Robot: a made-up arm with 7 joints.
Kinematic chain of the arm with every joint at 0, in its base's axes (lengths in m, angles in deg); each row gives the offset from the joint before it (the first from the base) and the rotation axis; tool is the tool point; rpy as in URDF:
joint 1: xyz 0 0 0.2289 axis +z
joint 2: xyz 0 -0.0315 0.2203 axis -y
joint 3: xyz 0 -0.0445 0.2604 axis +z
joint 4: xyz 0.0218 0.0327 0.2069 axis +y
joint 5: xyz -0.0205 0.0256 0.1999 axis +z
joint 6: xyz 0 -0.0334 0.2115 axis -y
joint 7: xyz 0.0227 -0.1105 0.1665 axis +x
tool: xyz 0 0 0 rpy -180 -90 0
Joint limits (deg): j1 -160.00..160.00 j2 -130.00..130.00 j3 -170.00..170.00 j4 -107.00..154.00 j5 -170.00..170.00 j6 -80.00..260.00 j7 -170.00..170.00
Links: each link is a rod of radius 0.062 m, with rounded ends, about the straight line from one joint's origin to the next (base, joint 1, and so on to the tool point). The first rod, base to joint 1, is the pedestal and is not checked.
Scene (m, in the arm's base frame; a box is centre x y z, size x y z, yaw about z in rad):
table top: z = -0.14
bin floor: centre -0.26 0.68 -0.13 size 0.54 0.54 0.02 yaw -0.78
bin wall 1: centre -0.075 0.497 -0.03 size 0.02 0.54 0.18 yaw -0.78
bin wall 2: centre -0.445 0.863 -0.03 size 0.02 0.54 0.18 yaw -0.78
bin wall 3: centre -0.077 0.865 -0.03 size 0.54 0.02 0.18 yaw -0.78
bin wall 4: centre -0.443 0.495 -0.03 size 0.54 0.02 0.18 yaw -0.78
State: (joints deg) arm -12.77 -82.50 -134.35 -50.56 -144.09 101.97 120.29
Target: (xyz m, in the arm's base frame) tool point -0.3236 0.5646 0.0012
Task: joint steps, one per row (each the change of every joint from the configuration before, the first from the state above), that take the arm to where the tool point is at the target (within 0.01 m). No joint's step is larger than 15 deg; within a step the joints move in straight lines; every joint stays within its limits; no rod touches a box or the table.
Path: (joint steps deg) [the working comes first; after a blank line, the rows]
Joints at the target: 89.49 -103.57 -95.21 -66.35 -135.95 70.60 120.29
Straight joint move there: touches bin wall 1, bin wall 3.

1: 6.35 0.24 14.83 -0.97 1.66 -2.29 2.02
2: 6.35 0.24 14.83 -0.96 1.66 -2.28 2.02
3: 6.35 0.24 14.84 -0.97 1.66 -2.29 2.02
4: 6.35 0.24 14.83 -0.97 1.66 -2.29 2.02
5: 6.35 0.24 14.83 -0.96 1.66 -2.29 2.01
6: 6.35 0.24 14.83 -0.97 1.66 -2.28 2.02
7: 6.34 0.24 14.84 -0.97 1.66 -2.29 2.02
8: 6.35 0.24 14.83 -0.96 1.67 -2.29 2.02
9: 8.58 -3.83 -13.26 -1.35 -0.86 -2.17 -2.69
10: 8.58 -3.83 -13.25 -1.34 -0.86 -2.18 -2.69
11: 8.57 -3.83 -13.25 -1.34 -0.86 -2.18 -2.69
12: 8.58 -3.84 -13.25 -1.34 -0.85 -2.18 -2.70
13: 8.58 -3.83 -13.26 -1.35 -0.86 -2.18 -2.69
14: 8.58 -3.83 -13.25 -1.34 -0.86 -2.18 -2.69

